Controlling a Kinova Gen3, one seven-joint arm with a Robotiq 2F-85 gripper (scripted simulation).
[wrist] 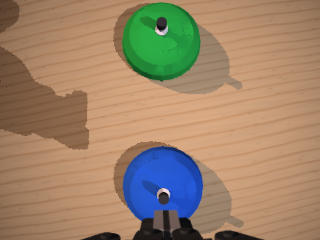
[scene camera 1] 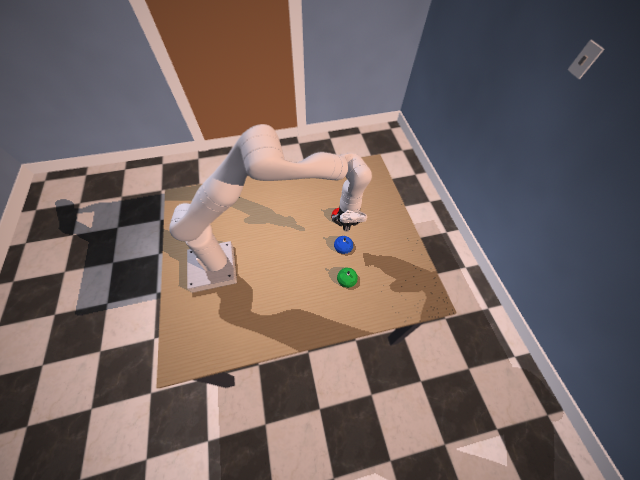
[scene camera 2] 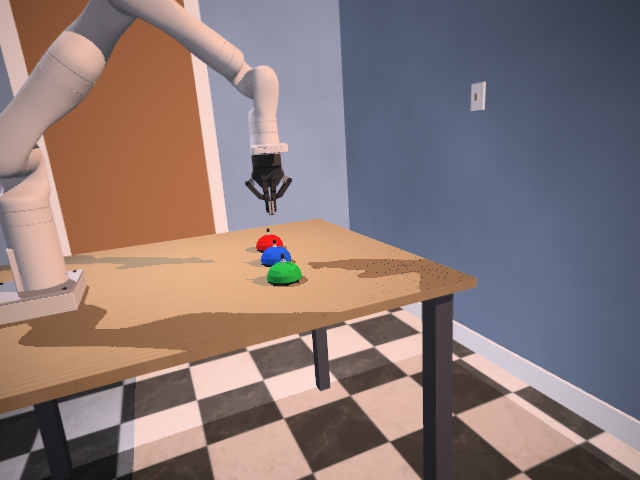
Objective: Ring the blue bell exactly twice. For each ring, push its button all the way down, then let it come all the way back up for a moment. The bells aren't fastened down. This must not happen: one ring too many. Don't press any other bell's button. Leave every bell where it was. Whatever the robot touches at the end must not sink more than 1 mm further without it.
Labels:
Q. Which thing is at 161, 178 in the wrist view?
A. A blue bell.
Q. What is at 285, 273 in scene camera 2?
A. A green bell.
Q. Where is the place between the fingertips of the gripper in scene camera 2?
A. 271, 214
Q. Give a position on a green bell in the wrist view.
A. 158, 48

